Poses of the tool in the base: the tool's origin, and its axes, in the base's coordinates. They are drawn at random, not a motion.
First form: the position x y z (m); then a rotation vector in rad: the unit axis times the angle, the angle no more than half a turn.
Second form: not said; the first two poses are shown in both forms.
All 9 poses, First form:
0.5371 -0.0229 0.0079 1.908 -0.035 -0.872
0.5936 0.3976 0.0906 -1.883 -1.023 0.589
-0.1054 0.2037 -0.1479 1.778 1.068 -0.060
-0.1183 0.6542 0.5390 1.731 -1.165 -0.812
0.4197 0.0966 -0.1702 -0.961 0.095 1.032
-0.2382 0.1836 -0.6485 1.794 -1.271 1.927
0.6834 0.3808 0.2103 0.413 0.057 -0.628
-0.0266 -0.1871 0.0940 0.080 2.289 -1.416
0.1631 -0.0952 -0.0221 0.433 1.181 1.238
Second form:
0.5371 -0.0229 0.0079 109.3 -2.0 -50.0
0.5936 0.3976 0.0906 -107.9 -58.6 33.7
-0.1054 0.2037 -0.1479 101.9 61.2 -3.4
-0.1183 0.6542 0.5390 99.2 -66.7 -46.5
0.4197 0.0966 -0.1702 -55.1 5.4 59.1
-0.2382 0.1836 -0.6485 102.8 -72.8 110.4
0.6834 0.3808 0.2103 23.7 3.3 -36.0
-0.0266 -0.1871 0.0940 4.6 131.2 -81.1
0.1631 -0.0952 -0.0221 24.8 67.7 70.9

